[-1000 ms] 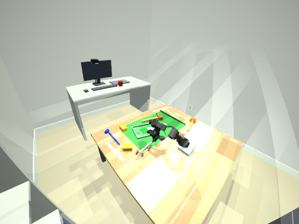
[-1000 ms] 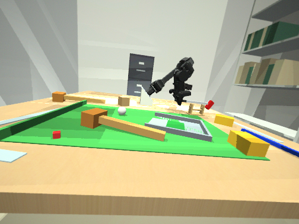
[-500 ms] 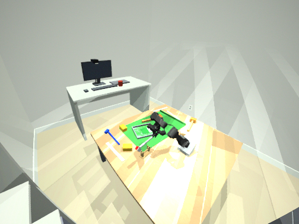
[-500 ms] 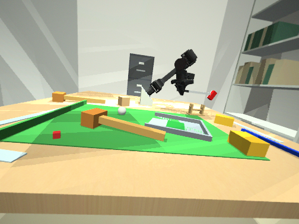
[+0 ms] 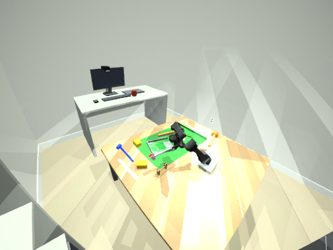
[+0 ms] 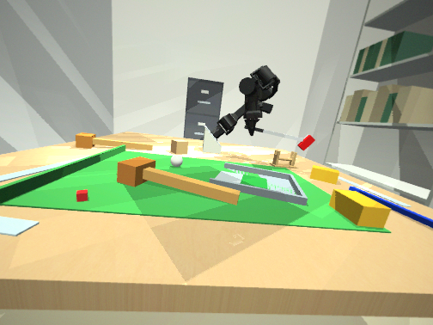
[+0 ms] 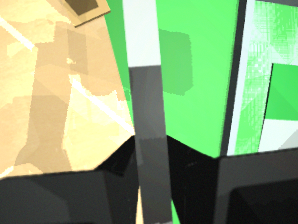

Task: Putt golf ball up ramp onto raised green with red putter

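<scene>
My gripper tip is 13 cm past the wooden block, 31 cm to the left of it and 10 cm above it. From my gripper tip the other things lie so: green mat (21 cm ahead, 19 cm to the right, 13 cm below); white golf ball (13 cm ahead, 30 cm to the right, 11 cm below); wooden frame (3 cm behind, 19 cm to the left, 9 cm below).
</scene>
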